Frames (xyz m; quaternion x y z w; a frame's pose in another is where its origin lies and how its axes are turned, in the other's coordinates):
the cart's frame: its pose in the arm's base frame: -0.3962 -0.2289 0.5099 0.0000 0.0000 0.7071 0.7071
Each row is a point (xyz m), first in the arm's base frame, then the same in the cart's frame.
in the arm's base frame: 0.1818 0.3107 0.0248
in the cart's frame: 0.5396 -0.5780 -0.4851
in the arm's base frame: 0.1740 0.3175 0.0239
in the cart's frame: 0.5464 -0.5702 -0.4860
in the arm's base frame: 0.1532 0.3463 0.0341
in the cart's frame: 0.5752 -0.5494 -0.4758
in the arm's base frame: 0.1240 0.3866 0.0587
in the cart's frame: 0.6155 -0.5202 -0.4512
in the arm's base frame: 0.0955 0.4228 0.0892
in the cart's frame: 0.6517 -0.4917 -0.4207
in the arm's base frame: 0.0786 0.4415 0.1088
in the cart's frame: 0.6704 -0.4748 -0.4011
